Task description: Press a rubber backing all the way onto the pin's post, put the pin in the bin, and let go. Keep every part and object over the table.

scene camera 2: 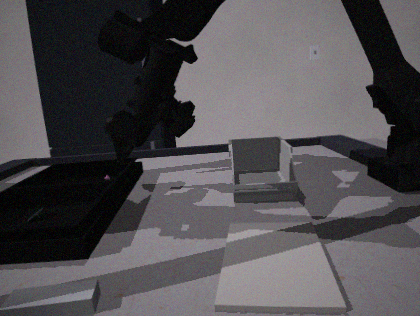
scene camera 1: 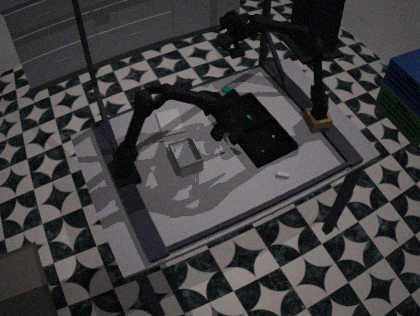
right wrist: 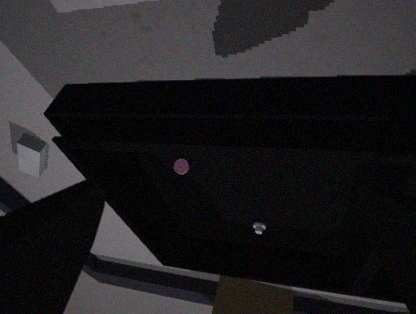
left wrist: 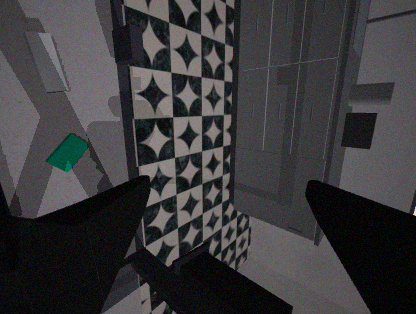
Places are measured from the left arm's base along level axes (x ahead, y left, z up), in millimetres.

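Pixels of known places: left gripper, fingertip midpoint: (left wrist: 228, 185); right gripper, fingertip midpoint: (scene camera 2: 131, 152) (right wrist: 232, 192); left arm's base, link origin: (scene camera 1: 319, 114); right arm's base, link origin: (scene camera 2: 411, 162) (scene camera 1: 125, 172).
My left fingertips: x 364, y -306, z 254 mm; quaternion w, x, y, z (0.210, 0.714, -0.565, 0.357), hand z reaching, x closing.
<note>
Ahead of a thing's pixels: the offset from my left fingertips to its top centre. "pt": to the spot under its first point.
A small teal piece @[dz -295, dx -62, dy +199 mm] (scene camera 1: 249, 116), probably the pin, lies in the black tray @[dz -279, dx -67, dy +265 mm] (scene camera 1: 269, 159) (scene camera 2: 50, 246) (right wrist: 225, 97); its thin pale post @[pt dz -302, dx -60, dy +189 mm] (scene camera 2: 34, 215) seems to show in scene camera 2. A pink round piece @[dz -301, dx -60, dy +398 mm] (scene camera 1: 263, 151) (scene camera 2: 107, 177) (right wrist: 181, 166) and a pale mushroom-shaped piece @[dz -304, dx -132, dy +333 mm] (scene camera 1: 273, 136) (right wrist: 259, 228), both looking like backings, lie apart in the tray. The grey open bin @[dz -241, dx +259, dy +351 mm] (scene camera 1: 189, 167) (scene camera 2: 256, 155) stands beside the tray. My right gripper (scene camera 1: 238, 139) (scene camera 2: 121, 150) (right wrist: 232, 192) is open and empty, above the tray's edge. My left gripper (scene camera 1: 230, 49) (left wrist: 228, 185) is open and empty, raised high.
A green block @[dz -303, dx -28, dy -2 mm] (scene camera 1: 227, 90) (left wrist: 67, 152) lies behind the tray. A white block @[dz -306, dx -99, dy +533 mm] (scene camera 1: 282, 175) (right wrist: 32, 159) lies in front of it; another white block @[dz -301, dx +98, dy +31 mm] (scene camera 2: 50, 301) (left wrist: 47, 62) lies near the back. A flat white pad @[dz -311, dx +280, dy +126 mm] (scene camera 1: 169, 118) (scene camera 2: 280, 270) lies behind the bin.
</note>
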